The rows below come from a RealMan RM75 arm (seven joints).
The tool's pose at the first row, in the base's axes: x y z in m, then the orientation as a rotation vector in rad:
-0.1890, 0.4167, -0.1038, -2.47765, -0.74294, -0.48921
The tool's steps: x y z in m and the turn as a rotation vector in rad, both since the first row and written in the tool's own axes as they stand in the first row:
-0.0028, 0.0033, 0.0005, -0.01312, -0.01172, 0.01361
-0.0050, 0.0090, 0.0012, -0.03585, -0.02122, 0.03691
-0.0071, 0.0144, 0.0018, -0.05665, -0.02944, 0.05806
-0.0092, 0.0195, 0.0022, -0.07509, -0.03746, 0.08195
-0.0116, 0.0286, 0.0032, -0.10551, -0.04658, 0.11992
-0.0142, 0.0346, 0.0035, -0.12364, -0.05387, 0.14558
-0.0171, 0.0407, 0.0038, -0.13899, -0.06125, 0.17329
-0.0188, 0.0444, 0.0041, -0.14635, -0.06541, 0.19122
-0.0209, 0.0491, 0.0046, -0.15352, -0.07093, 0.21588
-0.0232, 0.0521, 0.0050, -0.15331, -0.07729, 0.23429
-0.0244, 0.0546, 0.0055, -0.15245, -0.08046, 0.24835
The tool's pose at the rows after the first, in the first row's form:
-0.1892, 0.4134, -0.1067, -2.49813, -0.72924, -0.47644
-0.1874, 0.4088, -0.1103, -2.52879, -0.70123, -0.46728
-0.1858, 0.4044, -0.1137, -2.55635, -0.67525, -0.45936
-0.1843, 0.4001, -0.1169, -2.58196, -0.64549, -0.44935
-0.1807, 0.3931, -0.1221, -2.62151, -0.59588, -0.43811
-0.1791, 0.3878, -0.1257, -2.64596, -0.56257, -0.42775
-0.1778, 0.3824, -0.1295, -2.66779, -0.52659, -0.41498
-0.1769, 0.3792, -0.1319, -2.67902, -0.50328, -0.40620
-0.1757, 0.3752, -0.1349, -2.69132, -0.47144, -0.39291
-0.1756, 0.3723, -0.1374, -2.69601, -0.44933, -0.37756
-0.1750, 0.3703, -0.1393, -2.69811, -0.43192, -0.36763

